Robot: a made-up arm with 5 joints.
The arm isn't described. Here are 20 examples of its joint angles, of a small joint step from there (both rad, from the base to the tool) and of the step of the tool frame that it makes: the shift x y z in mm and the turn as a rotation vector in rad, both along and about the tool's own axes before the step.
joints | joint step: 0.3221 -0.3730 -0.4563 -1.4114 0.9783 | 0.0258 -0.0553 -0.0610 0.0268 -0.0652
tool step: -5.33 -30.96 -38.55 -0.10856 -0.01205 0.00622
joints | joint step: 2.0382 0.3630 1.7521 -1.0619 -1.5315 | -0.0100 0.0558 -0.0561 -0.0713 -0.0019
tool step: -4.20 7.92 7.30 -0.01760 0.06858 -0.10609
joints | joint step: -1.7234 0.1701 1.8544 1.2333 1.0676 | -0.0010 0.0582 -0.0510 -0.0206 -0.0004
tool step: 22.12 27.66 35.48 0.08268 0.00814 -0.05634
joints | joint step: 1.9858 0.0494 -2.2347 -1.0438 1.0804 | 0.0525 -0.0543 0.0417 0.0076 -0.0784
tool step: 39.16 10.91 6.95 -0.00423 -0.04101 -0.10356
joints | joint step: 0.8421 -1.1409 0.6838 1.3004 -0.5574 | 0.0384 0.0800 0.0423 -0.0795 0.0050
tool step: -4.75 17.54 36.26 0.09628 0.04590 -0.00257
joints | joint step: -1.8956 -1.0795 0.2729 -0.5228 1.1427 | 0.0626 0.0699 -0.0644 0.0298 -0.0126
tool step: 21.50 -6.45 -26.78 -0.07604 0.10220 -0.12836
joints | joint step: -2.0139 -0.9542 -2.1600 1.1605 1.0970 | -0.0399 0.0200 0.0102 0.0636 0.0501
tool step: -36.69 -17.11 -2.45 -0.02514 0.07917 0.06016
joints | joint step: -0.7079 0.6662 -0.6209 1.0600 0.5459 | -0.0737 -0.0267 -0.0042 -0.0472 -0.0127
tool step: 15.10 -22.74 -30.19 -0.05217 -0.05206 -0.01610
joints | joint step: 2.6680 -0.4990 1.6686 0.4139 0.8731 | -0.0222 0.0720 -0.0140 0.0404 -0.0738
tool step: 34.72 0.34 -7.44 -0.04786 0.00920 -0.11732
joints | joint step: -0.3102 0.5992 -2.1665 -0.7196 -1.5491 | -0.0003 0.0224 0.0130 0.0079 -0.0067
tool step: 5.96 0.49 -4.16 0.00149 -0.02453 -0.00207
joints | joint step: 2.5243 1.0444 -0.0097 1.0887 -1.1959 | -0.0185 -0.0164 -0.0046 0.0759 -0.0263
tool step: 20.88 -14.19 -24.76 -0.05542 -0.08564 -0.00130
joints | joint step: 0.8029 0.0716 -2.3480 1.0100 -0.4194 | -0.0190 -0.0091 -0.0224 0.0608 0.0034
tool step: -4.20 -16.36 -12.56 -0.04779 -0.00729 0.03488
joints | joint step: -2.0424 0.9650 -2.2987 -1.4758 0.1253 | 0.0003 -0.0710 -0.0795 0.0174 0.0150
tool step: 17.87 6.54 -10.17 -0.02336 -0.01951 -0.03787
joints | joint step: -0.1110 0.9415 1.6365 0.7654 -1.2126 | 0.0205 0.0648 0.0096 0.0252 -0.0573
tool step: 2.88 -16.70 -9.02 -0.09173 0.01919 -0.04031
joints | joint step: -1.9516 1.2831 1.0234 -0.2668 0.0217 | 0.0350 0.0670 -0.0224 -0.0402 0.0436
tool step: 22.59 31.77 6.49 0.04269 0.00217 -0.07974
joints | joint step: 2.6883 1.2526 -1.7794 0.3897 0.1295 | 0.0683 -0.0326 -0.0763 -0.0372 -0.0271
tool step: -12.41 17.24 31.56 0.04098 0.06734 -0.03036
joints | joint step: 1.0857 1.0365 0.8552 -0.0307 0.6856 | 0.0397 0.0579 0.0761 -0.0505 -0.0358
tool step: 42.08 17.29 -3.43 0.03417 -0.10351 -0.05685
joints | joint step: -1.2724 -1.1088 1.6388 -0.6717 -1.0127 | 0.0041 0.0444 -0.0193 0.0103 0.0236
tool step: 1.15 3.79 -2.24 -0.02107 -0.00045 -0.02765
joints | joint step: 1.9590 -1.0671 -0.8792 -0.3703 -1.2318 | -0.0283 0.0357 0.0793 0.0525 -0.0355
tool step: 2.08 -7.97 -8.43 0.01290 -0.02555 0.05705
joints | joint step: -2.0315 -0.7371 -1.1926 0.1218 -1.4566 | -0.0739 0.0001 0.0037 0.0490 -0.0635
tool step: 21.50 7.75 -13.40 0.01250 -0.05725 0.00140
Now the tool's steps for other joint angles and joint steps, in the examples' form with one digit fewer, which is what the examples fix.
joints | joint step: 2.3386 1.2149 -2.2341 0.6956 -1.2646 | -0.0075 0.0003 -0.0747 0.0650 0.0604
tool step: -8.6 -18.3 -7.8 -0.0459 -0.0398 0.1037
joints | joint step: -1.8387 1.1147 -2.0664 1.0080 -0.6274 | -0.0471 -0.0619 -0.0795 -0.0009 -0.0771
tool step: 13.5 -12.5 -6.9 -0.0620 0.0704 -0.0731
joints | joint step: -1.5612 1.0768 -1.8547 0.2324 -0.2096 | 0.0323 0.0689 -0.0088 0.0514 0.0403
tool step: -42.5 -25.6 -10.9 -0.0637 0.0365 0.1136
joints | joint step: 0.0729 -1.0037 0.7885 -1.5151 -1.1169 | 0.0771 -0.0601 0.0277 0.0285 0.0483
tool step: -14.0 -10.8 -16.5 -0.0010 -0.0657 0.1286
